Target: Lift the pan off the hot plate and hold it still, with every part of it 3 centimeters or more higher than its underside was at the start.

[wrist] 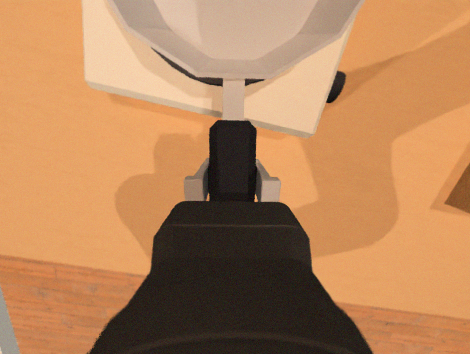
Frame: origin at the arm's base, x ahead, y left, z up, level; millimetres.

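Where they show: gripper, fingertip midpoint: (232, 169).
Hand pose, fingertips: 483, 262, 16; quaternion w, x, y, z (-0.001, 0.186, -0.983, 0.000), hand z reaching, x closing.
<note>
After its pixels a point has its place, as x, y, z.
The light grey pan (240, 30) {521, 152, 4} shows in part at the top of the wrist view, its bowl over the cream hot plate (290, 110) {449, 189, -7}. A dark edge of the burner (207, 80) {534, 197, 1} shows below the rim. The pan's black handle (232, 150) {492, 240, 56} points down toward the gripper. My gripper (232, 169) {483, 262, 16} is shut on the handle, with a grey finger against each side. The gap between the pan's underside and the burner is hidden from this angle, so I cannot tell its height. The far side of the pan is out of view.
A black knob (336, 87) {412, 148, -20} sticks out at the right side of the hot plate. A brown object (461, 191) {134, 179, -59} shows at the right edge. The light table top (75, 225) {676, 472, -70} ends near a reddish wood floor (60, 295). A grey strip (7, 327) stands at the lower left.
</note>
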